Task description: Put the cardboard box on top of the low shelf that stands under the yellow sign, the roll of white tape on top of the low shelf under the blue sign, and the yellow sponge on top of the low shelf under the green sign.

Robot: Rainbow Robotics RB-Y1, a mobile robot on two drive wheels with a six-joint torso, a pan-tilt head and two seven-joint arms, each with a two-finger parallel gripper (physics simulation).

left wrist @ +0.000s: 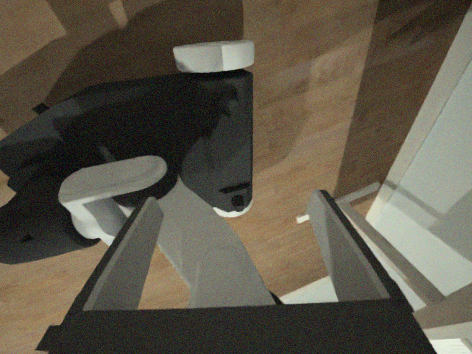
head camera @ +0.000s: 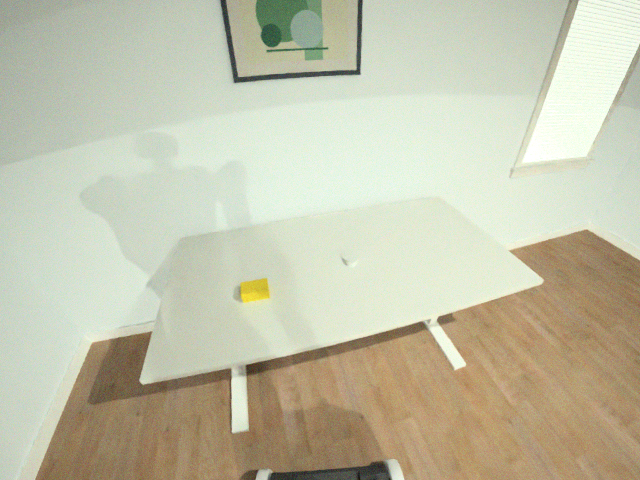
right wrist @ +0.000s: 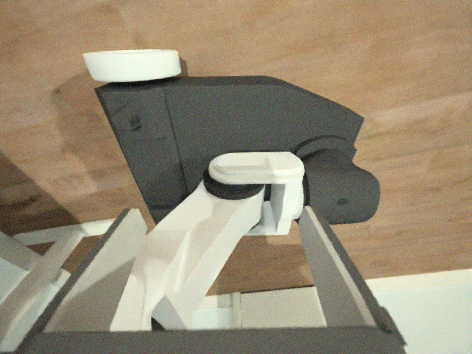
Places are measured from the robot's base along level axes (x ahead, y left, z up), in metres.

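Pixels of known places: left gripper, fingertip midpoint: (left wrist: 234, 202); right gripper, fingertip midpoint: (right wrist: 222, 217).
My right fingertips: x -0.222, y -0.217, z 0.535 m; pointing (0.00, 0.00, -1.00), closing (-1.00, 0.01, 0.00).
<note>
For each thing: its middle in the pictures, then the offset to it from my right fingertips. Level surfaces: height alone.
- yellow sponge at the middle of its body: (head camera: 255, 290) dy +0.449, dx +0.774, dz +0.208 m
- white table at its surface level: dz +0.186 m
- white tape at the middle of its body: (head camera: 351, 260) dy +0.061, dx +0.919, dz +0.198 m
- wooden floor at its surface level: dz -0.534 m
The yellow sponge (head camera: 254, 290) lies on the left part of the white table (head camera: 413, 279) in the head view. The roll of white tape (head camera: 349, 260) lies near the middle of the same table, to the right of and behind the sponge. My left gripper (left wrist: 234, 202) is open and empty in the left wrist view, with my own arm and base beyond its fingers. My right gripper (right wrist: 222, 217) is open and empty in the right wrist view, also in front of my arm and base. The cardboard box, the low shelves and the coloured signs do not show in these views.
The table stands against the wall, under a framed picture (head camera: 297, 77). Its white legs (head camera: 239, 400) reach out over the wooden floor (head camera: 516, 382). A window (head camera: 573, 87) is in the wall at the right. The front of my base (head camera: 325, 474) shows at the bottom of the head view.
</note>
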